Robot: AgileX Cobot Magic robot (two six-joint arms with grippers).
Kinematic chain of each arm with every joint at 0, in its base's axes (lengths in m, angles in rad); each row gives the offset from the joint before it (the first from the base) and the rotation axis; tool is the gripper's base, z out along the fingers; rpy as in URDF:
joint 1: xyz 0 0 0.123 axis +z
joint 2: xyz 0 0 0 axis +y
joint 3: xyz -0.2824 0 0.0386 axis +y
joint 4: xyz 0.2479 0 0.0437 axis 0.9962 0 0.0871
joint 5: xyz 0 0 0 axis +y
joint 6: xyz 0.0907 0 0.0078 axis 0.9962 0 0.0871
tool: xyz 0 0 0 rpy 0 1.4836 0
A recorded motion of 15 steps. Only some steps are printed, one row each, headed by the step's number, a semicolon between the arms.
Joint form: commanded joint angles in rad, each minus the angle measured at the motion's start. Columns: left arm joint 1, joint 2, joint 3, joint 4, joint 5, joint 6; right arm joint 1, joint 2, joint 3, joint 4, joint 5, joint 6.
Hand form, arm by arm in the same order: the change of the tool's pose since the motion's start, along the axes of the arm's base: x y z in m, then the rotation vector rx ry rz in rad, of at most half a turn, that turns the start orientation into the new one. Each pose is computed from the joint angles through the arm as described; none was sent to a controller.
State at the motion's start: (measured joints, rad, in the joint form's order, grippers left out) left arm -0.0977 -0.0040 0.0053 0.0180 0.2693 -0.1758; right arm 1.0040 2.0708 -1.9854 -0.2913 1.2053 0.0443
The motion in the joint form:
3: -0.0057 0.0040 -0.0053 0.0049 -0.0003 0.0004; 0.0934 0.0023 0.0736 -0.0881 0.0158 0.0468
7: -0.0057 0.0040 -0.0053 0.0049 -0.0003 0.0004; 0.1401 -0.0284 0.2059 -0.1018 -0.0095 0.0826
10: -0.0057 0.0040 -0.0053 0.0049 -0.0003 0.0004; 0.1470 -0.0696 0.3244 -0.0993 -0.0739 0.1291
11: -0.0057 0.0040 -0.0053 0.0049 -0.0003 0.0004; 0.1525 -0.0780 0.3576 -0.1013 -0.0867 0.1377
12: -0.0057 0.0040 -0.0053 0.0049 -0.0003 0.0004; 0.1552 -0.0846 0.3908 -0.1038 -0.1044 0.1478
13: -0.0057 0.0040 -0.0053 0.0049 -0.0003 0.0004; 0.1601 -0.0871 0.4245 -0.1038 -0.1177 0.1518
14: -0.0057 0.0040 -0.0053 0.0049 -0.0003 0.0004; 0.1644 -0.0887 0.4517 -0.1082 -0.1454 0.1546
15: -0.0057 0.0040 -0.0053 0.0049 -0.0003 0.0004; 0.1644 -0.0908 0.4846 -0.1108 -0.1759 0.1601
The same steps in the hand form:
3: 0.0001 -0.0002 0.0016 0.0051 -0.0021 -0.0054; -0.0318 0.0144 -0.0196 -0.1027 -0.0257 0.0493
7: 0.0001 -0.0002 0.0016 0.0051 -0.0021 -0.0054; -0.0551 0.0116 -0.0414 -0.1624 -0.0003 0.0769
10: 0.0001 -0.0002 0.0016 0.0051 -0.0021 -0.0054; -0.0640 0.0016 -0.0547 -0.1560 0.0167 0.0661
11: 0.0001 -0.0002 0.0016 0.0051 -0.0021 -0.0054; -0.0677 -0.0010 -0.0598 -0.1646 0.0218 0.0693
12: 0.0001 -0.0002 0.0016 0.0051 -0.0021 -0.0054; -0.0702 -0.0037 -0.0656 -0.1701 0.0260 0.0702
13: 0.0001 -0.0002 0.0016 0.0051 -0.0021 -0.0054; -0.0737 -0.0062 -0.0732 -0.1850 0.0351 0.0769
14: 0.0001 -0.0002 0.0016 0.0051 -0.0021 -0.0054; -0.0760 -0.0069 -0.0792 -0.1844 0.0335 0.0901
15: 0.0001 -0.0002 0.0016 0.0051 -0.0021 -0.0054; -0.0774 -0.0092 -0.0864 -0.1841 0.0358 0.0973

